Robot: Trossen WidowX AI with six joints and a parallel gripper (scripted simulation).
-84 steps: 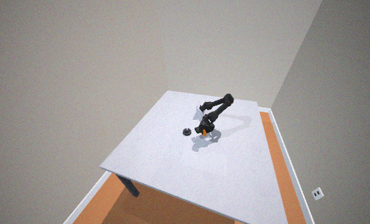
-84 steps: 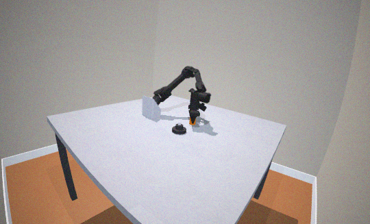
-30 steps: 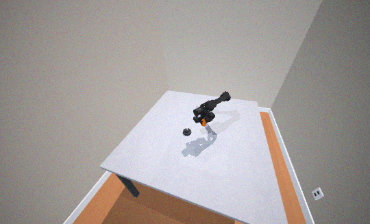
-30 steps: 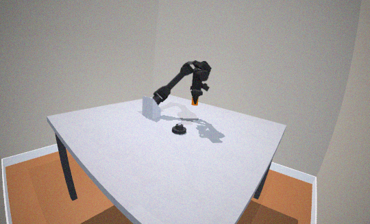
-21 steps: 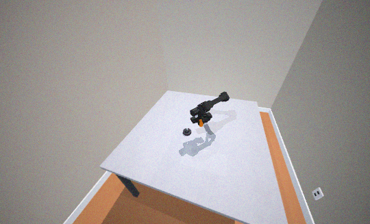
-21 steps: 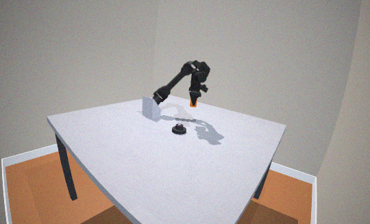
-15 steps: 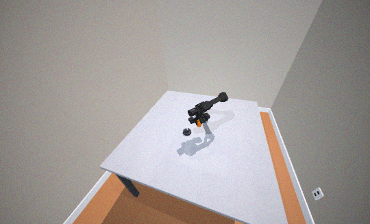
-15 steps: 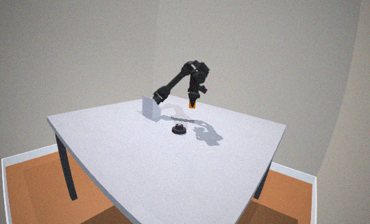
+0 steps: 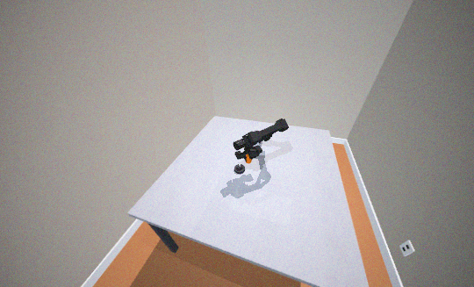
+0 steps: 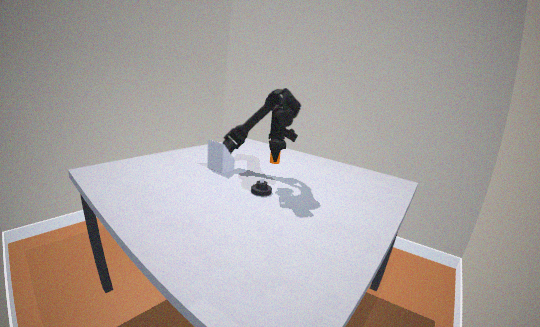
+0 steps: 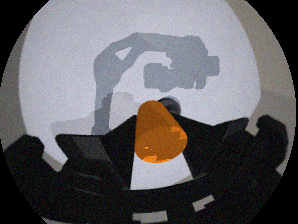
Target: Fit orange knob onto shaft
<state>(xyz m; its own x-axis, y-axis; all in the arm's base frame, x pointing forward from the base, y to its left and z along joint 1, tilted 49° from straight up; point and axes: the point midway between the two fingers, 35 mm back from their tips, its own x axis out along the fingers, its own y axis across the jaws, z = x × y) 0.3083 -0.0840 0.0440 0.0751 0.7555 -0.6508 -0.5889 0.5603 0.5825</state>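
The round pedestal lies 9 cm below my gripper tip, 7 cm to the right of it and 1 cm behind it. Also, from my gripper tip: orange knob: 3 cm above.
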